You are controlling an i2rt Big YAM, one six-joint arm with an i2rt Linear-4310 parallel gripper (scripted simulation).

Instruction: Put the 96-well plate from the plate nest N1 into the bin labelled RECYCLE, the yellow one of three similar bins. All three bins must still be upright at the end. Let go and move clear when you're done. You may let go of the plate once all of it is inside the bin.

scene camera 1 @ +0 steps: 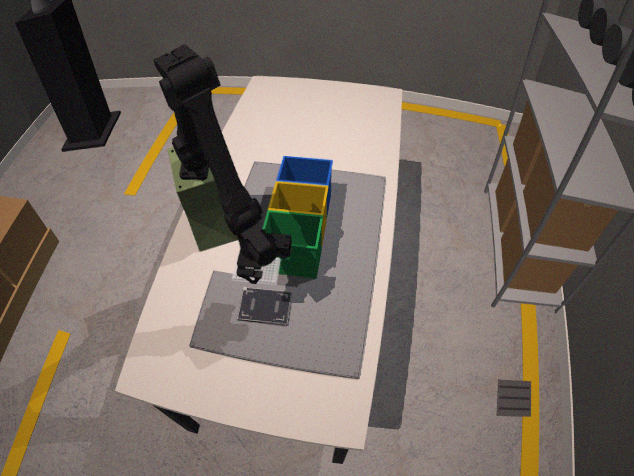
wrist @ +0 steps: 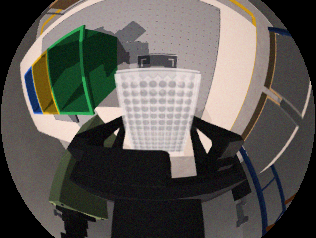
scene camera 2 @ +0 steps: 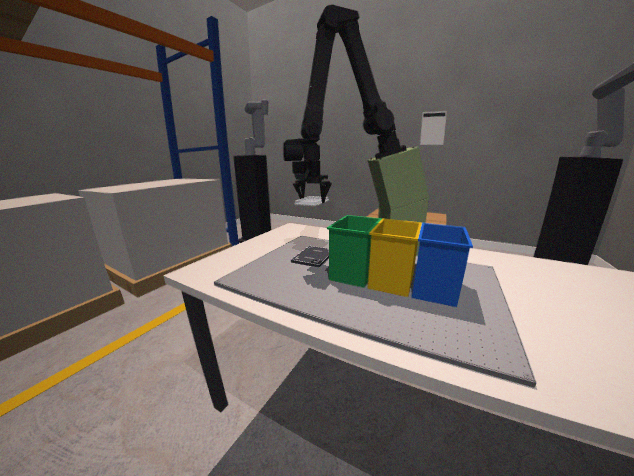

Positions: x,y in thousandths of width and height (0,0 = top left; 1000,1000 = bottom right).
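There's a green bin in scene camera 1 (482,482), and a yellow bin is there too, in scene camera 1 (493,419). From the wrist you get the green bin again, in the wrist view (312,216), plus the yellow bin in the wrist view (144,410). And you'll find the green bin in scene camera 2 (551,526), with the yellow bin in scene camera 2 (619,537).
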